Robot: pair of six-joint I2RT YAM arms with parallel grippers.
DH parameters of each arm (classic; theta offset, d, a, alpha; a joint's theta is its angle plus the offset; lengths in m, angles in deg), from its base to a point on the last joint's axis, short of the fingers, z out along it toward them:
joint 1: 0 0.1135 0.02 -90
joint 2: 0 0 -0.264 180
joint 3: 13.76 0 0.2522 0
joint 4: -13.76 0 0.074 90
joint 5: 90 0 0 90
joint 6: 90 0.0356 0 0
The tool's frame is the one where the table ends.
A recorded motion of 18 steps. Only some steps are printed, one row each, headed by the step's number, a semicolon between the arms.
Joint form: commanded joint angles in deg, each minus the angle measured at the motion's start. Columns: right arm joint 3, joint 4, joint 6, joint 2, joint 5, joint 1; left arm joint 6, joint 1, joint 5, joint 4, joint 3, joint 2.
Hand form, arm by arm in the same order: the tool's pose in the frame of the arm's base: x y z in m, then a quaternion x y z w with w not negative. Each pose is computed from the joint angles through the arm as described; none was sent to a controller.
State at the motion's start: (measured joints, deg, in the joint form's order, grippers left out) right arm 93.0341 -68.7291 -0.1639 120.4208 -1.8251 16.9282; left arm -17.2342 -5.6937 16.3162 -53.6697 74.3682 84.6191
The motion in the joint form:
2: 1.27 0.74 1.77 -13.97 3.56 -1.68; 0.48 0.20 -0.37 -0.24 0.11 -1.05
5: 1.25 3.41 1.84 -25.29 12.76 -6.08; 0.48 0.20 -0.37 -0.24 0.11 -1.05
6: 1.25 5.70 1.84 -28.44 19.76 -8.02; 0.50 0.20 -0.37 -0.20 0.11 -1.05
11: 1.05 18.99 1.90 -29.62 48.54 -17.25; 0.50 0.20 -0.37 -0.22 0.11 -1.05
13: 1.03 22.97 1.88 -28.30 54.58 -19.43; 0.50 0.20 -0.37 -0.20 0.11 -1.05
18: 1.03 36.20 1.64 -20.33 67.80 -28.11; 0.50 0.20 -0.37 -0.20 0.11 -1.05
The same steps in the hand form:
2: 0.3530 0.0951 0.2658 -0.11702 0.98929 -0.00232 0.08725; 0.2887 -0.0376 0.2999 -0.06225 0.96150 -0.17694 0.20082
5: 0.3288 0.0561 0.3331 -0.05827 0.97245 -0.07025 0.21450; 0.2887 -0.0376 0.2999 -0.06225 0.96150 -0.17694 0.20082
6: 0.3220 0.0394 0.3530 -0.02097 0.95630 -0.12715 0.26245; 0.2887 -0.0376 0.3000 -0.06203 0.96144 -0.17696 0.20118
11: 0.3325 -0.0278 0.3801 0.16234 0.84978 -0.36395 0.34504; 0.2887 -0.0376 0.3000 -0.06206 0.96148 -0.17694 0.20102
13: 0.3399 -0.0432 0.3794 0.20446 0.81713 -0.41108 0.34857; 0.2887 -0.0376 0.3000 -0.06203 0.96144 -0.17696 0.20118
18: 0.3717 -0.1066 0.3522 0.31816 0.72502 -0.51954 0.32124; 0.2887 -0.0376 0.3000 -0.06203 0.96144 -0.17696 0.20118

